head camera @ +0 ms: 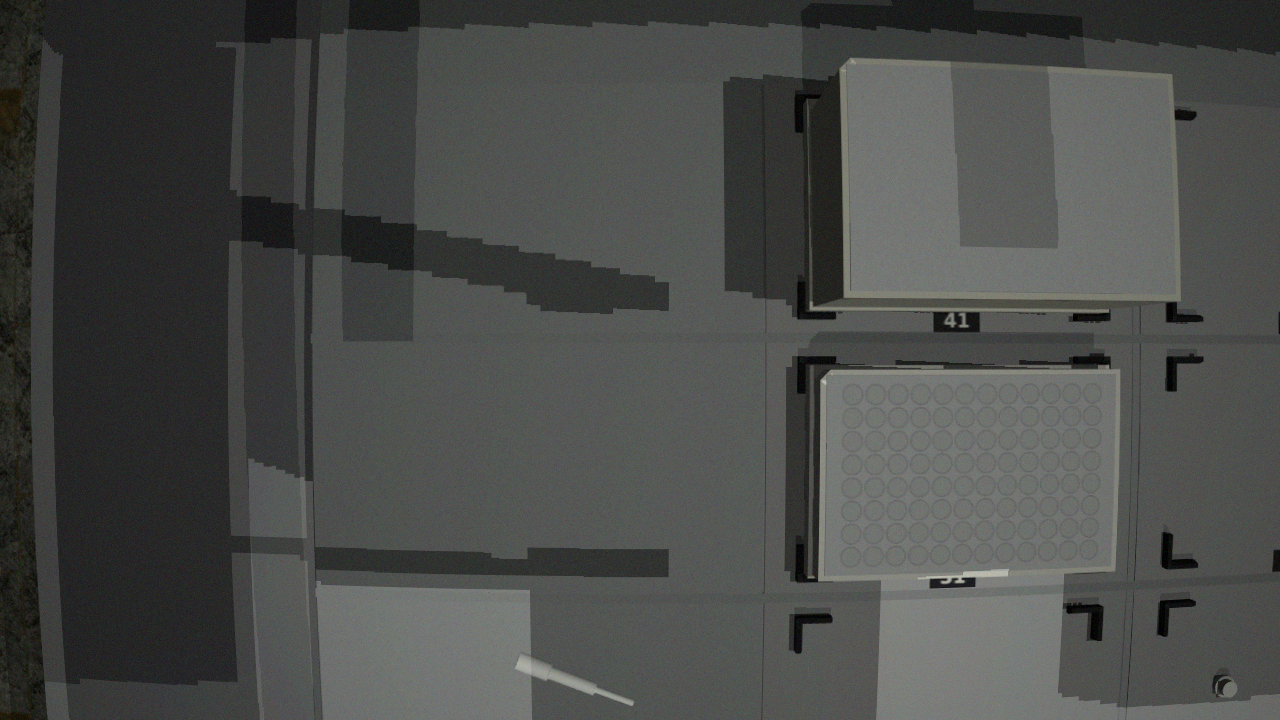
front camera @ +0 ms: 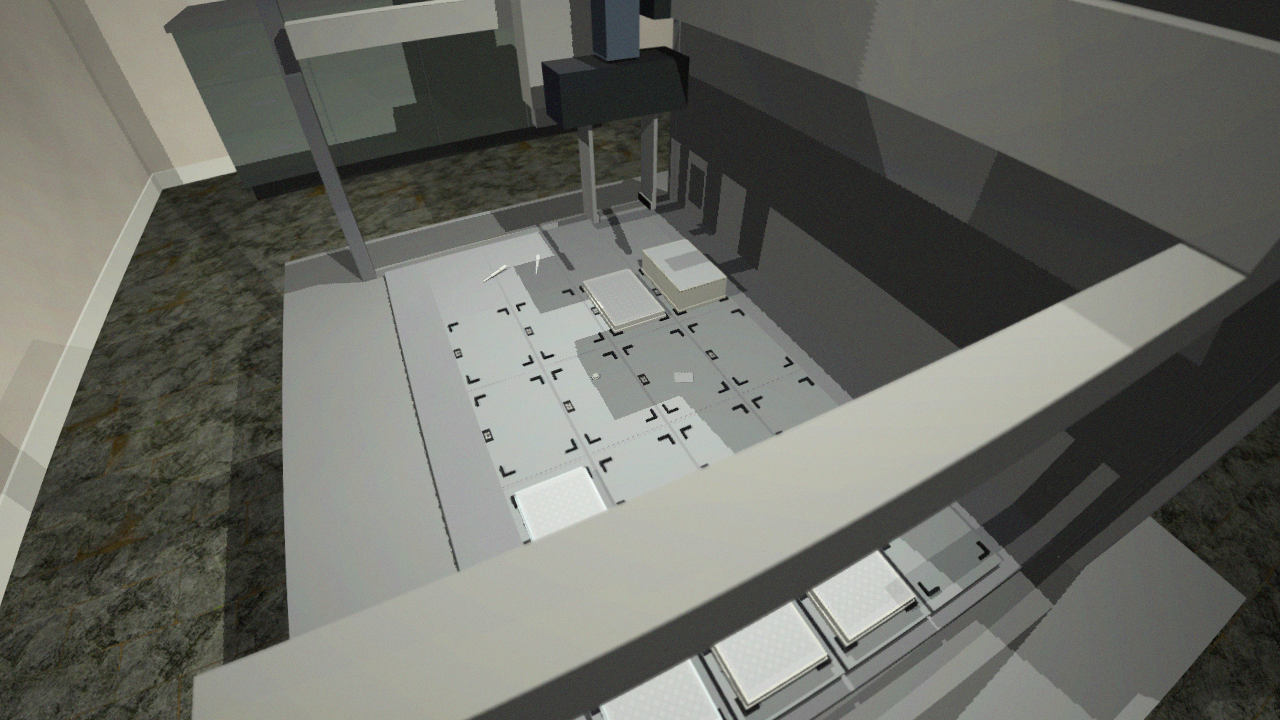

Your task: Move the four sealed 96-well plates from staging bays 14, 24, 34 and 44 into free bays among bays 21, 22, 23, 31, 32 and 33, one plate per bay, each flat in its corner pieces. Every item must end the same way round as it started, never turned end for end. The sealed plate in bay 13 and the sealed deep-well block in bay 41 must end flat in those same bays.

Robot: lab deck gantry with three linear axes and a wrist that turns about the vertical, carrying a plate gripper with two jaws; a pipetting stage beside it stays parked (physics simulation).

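Places are measured from the robot's base along level axes (x ahead, y right, z down), in metres.
Where they show: gripper, fingertip midpoint: (front camera: 619, 210); robot's base, link origin: (front camera: 450, 326).
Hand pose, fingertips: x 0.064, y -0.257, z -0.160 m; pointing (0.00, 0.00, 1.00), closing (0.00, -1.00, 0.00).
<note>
Each offset is from my fingertips to the top centre of the thing. "pt": to the spot under its first point.
My gripper (front camera: 622, 213) hangs over the back of the deck, behind the block, jaws apart with nothing between them; it does not show in the head view. A sealed plate {dx +0.000, dy +0.000, dz +0.145 m} (front camera: 623, 299) (head camera: 971, 474) lies flat in bay 31. The tall sealed deep-well block {dx +0.000, dy -0.107, dz +0.118 m} (front camera: 684, 273) (head camera: 1006, 183) sits flat in bay 41. The sealed plate {dx +0.328, dy +0.214, dz +0.145 m} (front camera: 562, 503) in bay 13 is partly behind the front beam. Plates stand in bay 14 {pt dx +0.520, dy +0.209, dz +0.131 m} (front camera: 662, 700), cut off by the frame, bay 24 {pt dx +0.529, dy +0.110, dz +0.131 m} (front camera: 769, 653) and bay 34 {pt dx +0.528, dy +0.004, dz +0.131 m} (front camera: 861, 595). Bay 44 shows corner pieces and no plate.
A small white card {dx +0.185, dy -0.004, dz +0.159 m} (front camera: 682, 377) lies in bay 32. A small round nub {dx +0.132, dy +0.102, dz +0.156 m} (front camera: 595, 376) (head camera: 1225, 686) lies in bay 22. Two white pipette tips {pt dx -0.164, dy +0.161, dz +0.155 m} (front camera: 494, 273) {pt dx -0.158, dy +0.086, dz +0.155 m} (front camera: 537, 263) lie behind the front-left bays. A wide beam (front camera: 716, 501) crosses the front view.
</note>
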